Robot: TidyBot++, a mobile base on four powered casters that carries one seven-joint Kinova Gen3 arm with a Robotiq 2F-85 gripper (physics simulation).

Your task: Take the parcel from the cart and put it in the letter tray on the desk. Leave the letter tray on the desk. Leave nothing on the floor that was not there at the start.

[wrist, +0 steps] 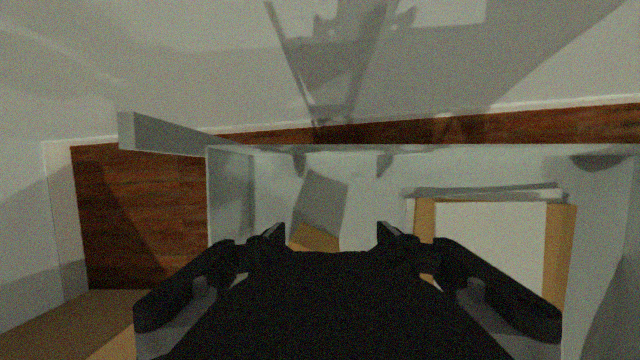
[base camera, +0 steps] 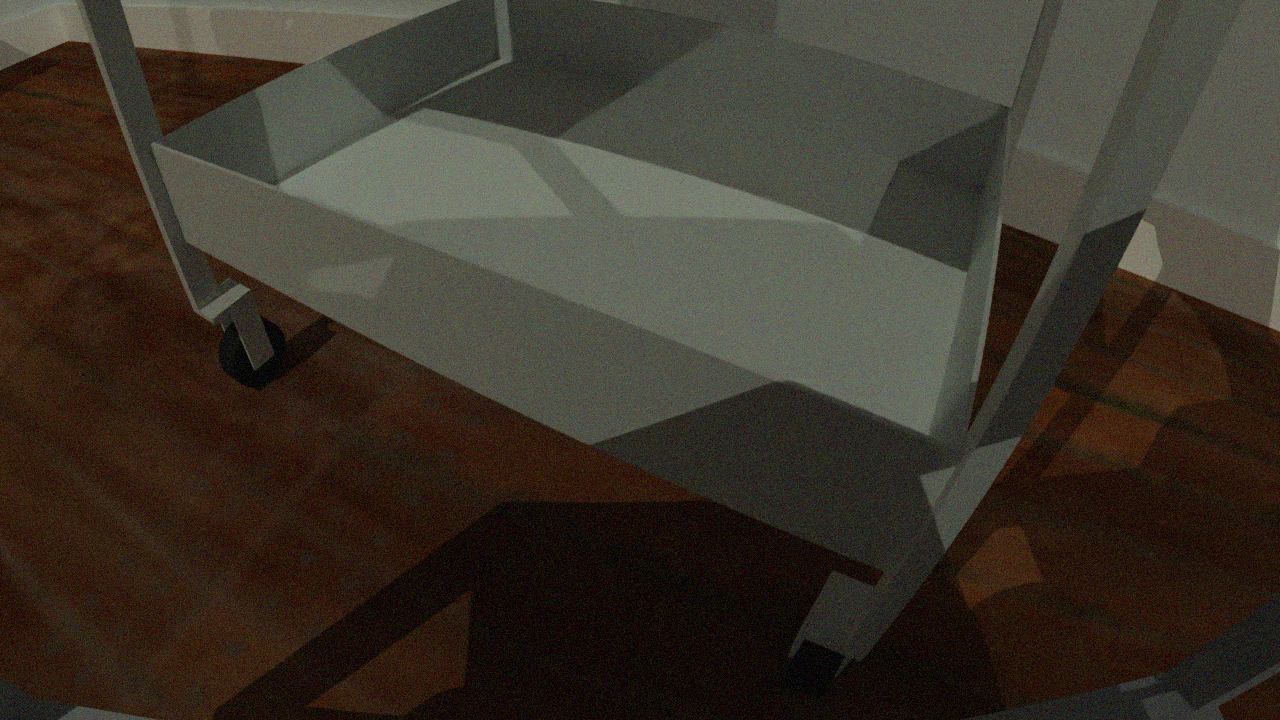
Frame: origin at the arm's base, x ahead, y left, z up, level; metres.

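Where they show: gripper, fingertip midpoint: [wrist: 330, 231].
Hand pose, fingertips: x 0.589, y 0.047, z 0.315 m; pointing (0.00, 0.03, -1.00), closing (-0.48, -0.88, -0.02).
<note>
Each offset is from my fingertips to the top centre of the thing. "pt": to the spot under its first point.
In the wrist view, a small tan block, which looks like the parcel @(dx -0.022, dy +0.040, dz +0.007 m) [wrist: 316, 240], lies inside the cart's upper tray. A grey patch that looks like its shadow stretches behind it. My gripper [wrist: 330, 231] is open above the tray, with its fingertips on either side of the tan block in this view. The gripper's body hides the near part of the block, and the height between them is hard to tell. The cart [base camera: 501, 358] [wrist: 229, 195] is pale grey; the base view shows its lower shelf, legs and wheels. The letter tray does not show in either view.
A larger white panel with tan edges @(pt dx -0.139, dy -0.202, dz -0.039 m) [wrist: 560, 240] lies in the upper tray at the right. The cart's grey handle @(pt dx +0.122, dy +0.051, dz +0.049 m) [wrist: 170, 137] juts out at the left. A tan surface [wrist: 70, 330] is at the lower left. The wall [wrist: 200, 75] stands behind the cart.
</note>
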